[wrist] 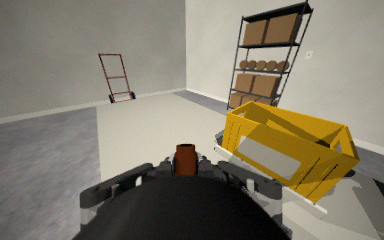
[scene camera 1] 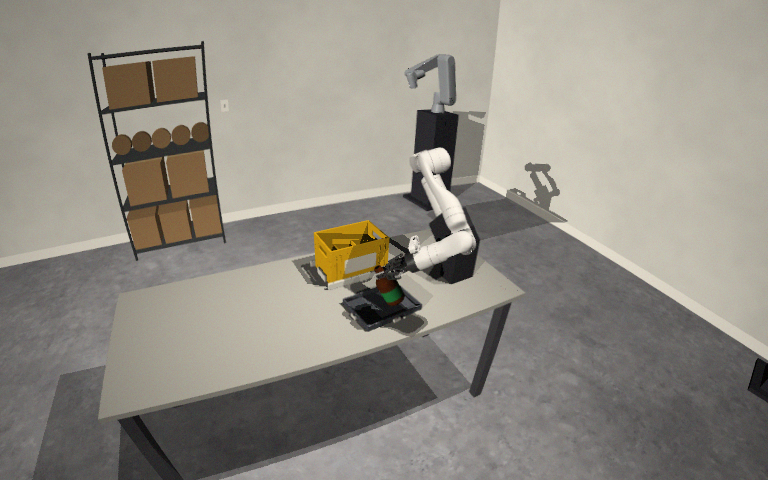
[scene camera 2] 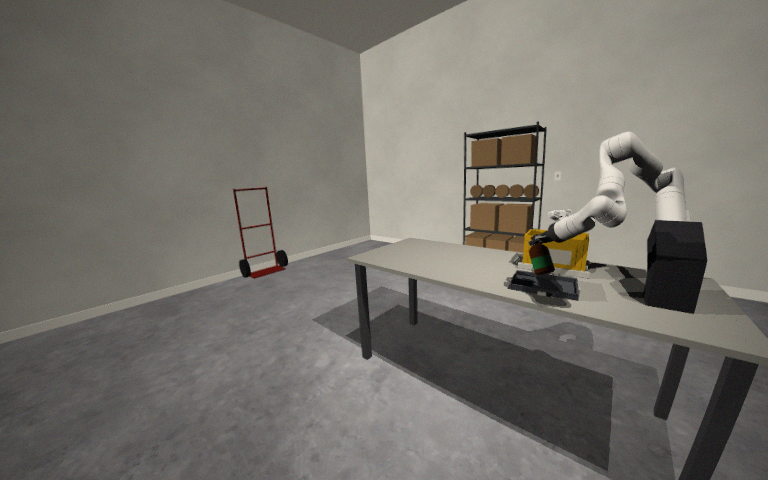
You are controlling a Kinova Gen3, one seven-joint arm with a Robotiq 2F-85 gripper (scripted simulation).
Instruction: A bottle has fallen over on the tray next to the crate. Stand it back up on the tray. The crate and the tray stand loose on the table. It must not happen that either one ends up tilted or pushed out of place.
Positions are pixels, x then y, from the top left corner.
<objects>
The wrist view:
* my gripper: 186, 159
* yellow crate: 274, 140
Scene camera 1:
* black tray: 369, 306
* yellow crate: 353, 250
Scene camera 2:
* black tray: 524, 281
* yellow crate: 571, 254
</objects>
